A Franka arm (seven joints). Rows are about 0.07 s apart.
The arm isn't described. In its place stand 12 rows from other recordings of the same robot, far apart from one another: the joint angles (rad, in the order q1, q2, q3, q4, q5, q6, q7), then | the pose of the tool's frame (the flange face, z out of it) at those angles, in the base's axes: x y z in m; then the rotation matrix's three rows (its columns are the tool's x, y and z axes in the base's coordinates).
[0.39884 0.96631 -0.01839 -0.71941 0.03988 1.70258 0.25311] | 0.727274, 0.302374, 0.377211; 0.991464, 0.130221, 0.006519; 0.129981, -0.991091, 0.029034; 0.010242, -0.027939, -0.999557
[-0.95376 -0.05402 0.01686 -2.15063 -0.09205 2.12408 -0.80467] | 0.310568, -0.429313, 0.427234; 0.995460, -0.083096, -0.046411; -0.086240, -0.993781, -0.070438; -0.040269, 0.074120, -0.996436
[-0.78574 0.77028 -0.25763 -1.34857 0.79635 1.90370 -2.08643] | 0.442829, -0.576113, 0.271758; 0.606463, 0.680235, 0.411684; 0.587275, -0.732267, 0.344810; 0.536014, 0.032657, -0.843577
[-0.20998 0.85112 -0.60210 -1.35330 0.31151 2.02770 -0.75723] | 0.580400, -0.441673, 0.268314; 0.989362, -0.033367, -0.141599; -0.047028, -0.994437, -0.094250; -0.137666, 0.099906, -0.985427
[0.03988 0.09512 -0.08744 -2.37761 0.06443 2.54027 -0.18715] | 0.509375, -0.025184, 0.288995; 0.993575, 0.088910, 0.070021; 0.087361, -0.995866, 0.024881; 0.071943, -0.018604, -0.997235
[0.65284 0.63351 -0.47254 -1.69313 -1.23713 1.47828 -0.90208] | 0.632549, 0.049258, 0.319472; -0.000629, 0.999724, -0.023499; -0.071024, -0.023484, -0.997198; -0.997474, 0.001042, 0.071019
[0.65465 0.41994 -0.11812 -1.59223 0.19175 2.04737 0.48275] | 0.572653, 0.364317, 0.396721; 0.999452, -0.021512, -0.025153; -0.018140, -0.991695, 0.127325; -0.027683, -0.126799, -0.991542
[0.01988 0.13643 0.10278 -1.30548 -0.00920 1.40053 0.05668] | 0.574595, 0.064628, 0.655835; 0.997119, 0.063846, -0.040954; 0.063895, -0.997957, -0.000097; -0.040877, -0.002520, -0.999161
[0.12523 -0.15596 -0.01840 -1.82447 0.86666 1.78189 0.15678] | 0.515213, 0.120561, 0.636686; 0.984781, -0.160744, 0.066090; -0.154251, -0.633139, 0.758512; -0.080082, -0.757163, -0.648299
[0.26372 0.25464 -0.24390 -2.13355 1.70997 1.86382 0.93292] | 0.566705, 0.091009, 0.317205; -0.197280, -0.942576, 0.269502; -0.123724, 0.296645, 0.946939; -0.972509, 0.153469, -0.175141
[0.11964 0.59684 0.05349 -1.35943 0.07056 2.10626 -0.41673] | 0.725559, 0.121683, 0.388088; 0.842396, 0.521897, 0.134141; 0.510101, -0.852571, 0.113665; 0.173686, -0.027325, -0.984422
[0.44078 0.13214 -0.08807 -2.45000 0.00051 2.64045 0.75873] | 0.461219, 0.169165, 0.252267; 0.917471, -0.393393, 0.059068; -0.394591, -0.918805, 0.009724; 0.050446, -0.032230, -0.998207
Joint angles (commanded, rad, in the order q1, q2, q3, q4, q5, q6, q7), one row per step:
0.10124 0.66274 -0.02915 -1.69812 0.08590 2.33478 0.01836
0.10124 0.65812 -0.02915 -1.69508 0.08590 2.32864 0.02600
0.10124 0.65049 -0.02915 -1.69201 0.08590 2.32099 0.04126
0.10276 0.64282 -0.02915 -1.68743 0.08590 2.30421 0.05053
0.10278 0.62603 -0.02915 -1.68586 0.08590 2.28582 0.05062
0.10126 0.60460 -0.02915 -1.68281 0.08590 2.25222 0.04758
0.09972 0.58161 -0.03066 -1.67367 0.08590 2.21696 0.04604
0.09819 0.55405 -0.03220 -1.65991 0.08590 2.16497 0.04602
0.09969 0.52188 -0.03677 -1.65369 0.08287 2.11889 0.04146
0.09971 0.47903 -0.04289 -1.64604 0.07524 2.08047 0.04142
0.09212 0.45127 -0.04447 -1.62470 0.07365 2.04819 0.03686
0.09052 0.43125 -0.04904 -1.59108 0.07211 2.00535 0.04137
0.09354 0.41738 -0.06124 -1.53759 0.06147 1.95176 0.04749
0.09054 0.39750 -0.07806 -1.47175 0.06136 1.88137 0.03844
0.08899 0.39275 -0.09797 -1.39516 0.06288 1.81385 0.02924
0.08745 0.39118 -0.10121 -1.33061 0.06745 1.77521 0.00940
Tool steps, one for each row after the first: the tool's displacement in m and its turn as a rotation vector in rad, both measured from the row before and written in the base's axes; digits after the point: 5 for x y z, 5 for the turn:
0.00087 0.00017 0.00385 0.00039 -0.00117 -0.00731
0.00104 0.00020 0.00578 0.00050 -0.00235 -0.01485
0.00039 0.00129 0.00567 0.00059 0.00497 -0.00691
0.00023 0.00027 0.01045 0.00146 0.00010 0.00079
-0.00070 -0.00067 0.01294 0.00181 0.00905 0.00315
0.00074 -0.00143 0.01653 0.00150 0.00307 0.00062
-0.00010 -0.00130 0.02033 0.00188 0.01068 0.00006
-0.00208 -0.00147 0.02071 -0.00185 0.00720 0.00634
-0.00147 -0.00369 0.02914 -0.00536 -0.01253 0.00082
0.00142 -0.00563 0.02572 0.00134 -0.01702 -0.00179
0.00189 -0.00319 0.02548 -0.00060 -0.01075 -0.00694
0.00358 -0.00481 0.03005 -0.01206 -0.01423 -0.00663
0.00123 -0.01074 0.03894 -0.00364 -0.01612 -0.00541
0.00184 -0.01089 0.03442 -0.00479 -0.01471 -0.00675
0.00169 -0.00120 0.02885 0.00292 -0.02811 0.01791

